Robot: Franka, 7 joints.
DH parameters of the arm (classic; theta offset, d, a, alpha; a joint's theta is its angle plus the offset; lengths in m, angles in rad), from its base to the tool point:
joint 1: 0 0.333 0 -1.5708
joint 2: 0 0 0 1.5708
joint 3: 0 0.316 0.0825 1.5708
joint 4: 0 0 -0.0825 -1.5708
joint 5: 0 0.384 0 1.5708
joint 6: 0 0 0.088 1.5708
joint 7: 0 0.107 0 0
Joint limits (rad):
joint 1: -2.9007..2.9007
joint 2: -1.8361..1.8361
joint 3: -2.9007..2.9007
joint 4: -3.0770..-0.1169
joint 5: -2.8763..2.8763
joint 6: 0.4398..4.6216
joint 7: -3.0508..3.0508
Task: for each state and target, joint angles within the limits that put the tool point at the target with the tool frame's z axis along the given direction. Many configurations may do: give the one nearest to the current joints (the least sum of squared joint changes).
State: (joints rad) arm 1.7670 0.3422 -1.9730 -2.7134 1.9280 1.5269 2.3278
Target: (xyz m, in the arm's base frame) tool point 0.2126 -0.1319 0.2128 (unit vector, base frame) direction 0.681 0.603 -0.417
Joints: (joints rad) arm 1.4335 0.4707 -2.1808 -3.0549 1.5900 1.6312 2.3278
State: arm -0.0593 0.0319 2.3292 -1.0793 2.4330 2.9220 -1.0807
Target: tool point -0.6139 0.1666 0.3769 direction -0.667 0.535 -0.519
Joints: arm 0.4309 -0.6360 2.4370 -1.5366 2.4532 3.4346 -1.0807
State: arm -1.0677 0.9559 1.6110 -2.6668 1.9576 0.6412 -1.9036
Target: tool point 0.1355 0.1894 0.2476 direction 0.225 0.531 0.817
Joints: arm -0.8347 0.7706 0.8412 -3.0656 1.4897 1.1329 -1.9036
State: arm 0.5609 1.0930 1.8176 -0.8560 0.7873 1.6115 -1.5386
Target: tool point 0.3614 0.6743 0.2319 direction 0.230 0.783 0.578
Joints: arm 0.2361 1.7738 1.5701 -1.3348 1.7369 2.4239 -1.5386
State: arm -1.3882 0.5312 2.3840 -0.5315 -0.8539 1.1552 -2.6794
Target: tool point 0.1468 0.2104 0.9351 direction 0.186 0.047 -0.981
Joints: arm -1.1542 0.2446 2.6553 -0.7397 -0.5079 0.6464 -2.6794
